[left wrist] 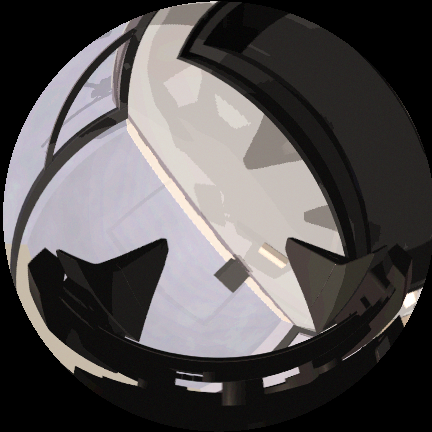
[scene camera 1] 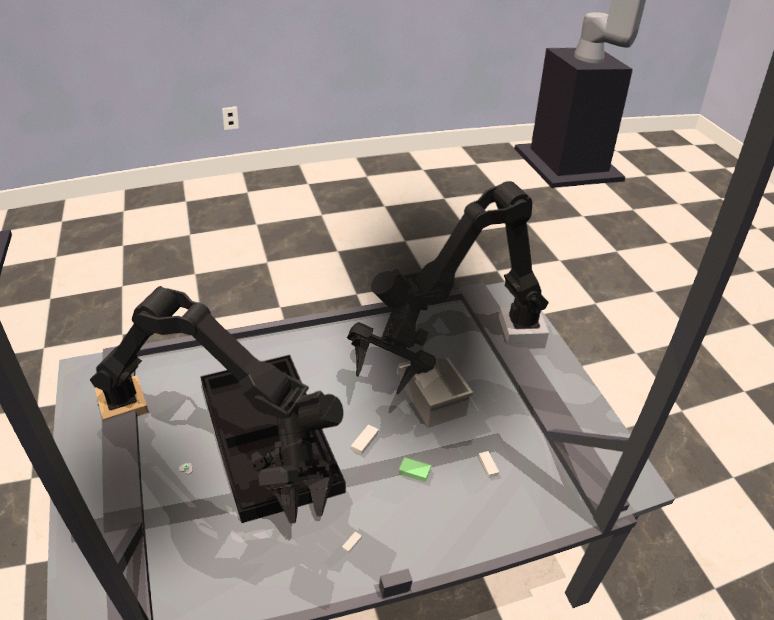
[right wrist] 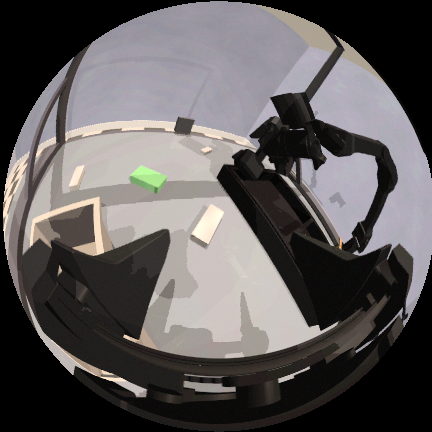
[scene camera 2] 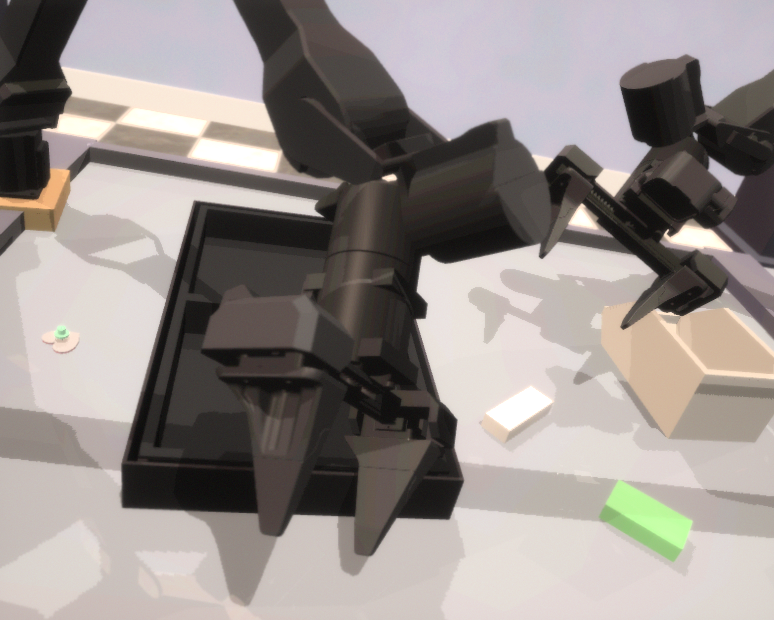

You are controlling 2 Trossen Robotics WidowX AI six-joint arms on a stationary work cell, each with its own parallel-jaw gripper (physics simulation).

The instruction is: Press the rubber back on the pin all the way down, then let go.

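The pin lies on the table at the left, left of the black tray, with pale rounded parts. Its small green rubber back sits upright on it; how far down it is pressed I cannot tell. The pin does not show in the wrist views. My left gripper is open and empty, above the tray's front end, to the right of the pin. My right gripper is open and empty, high near the beige bin, far from the pin.
The black tray stands between the pin and the blocks. The beige bin stands at the right. A green block and white blocks lie on the table.
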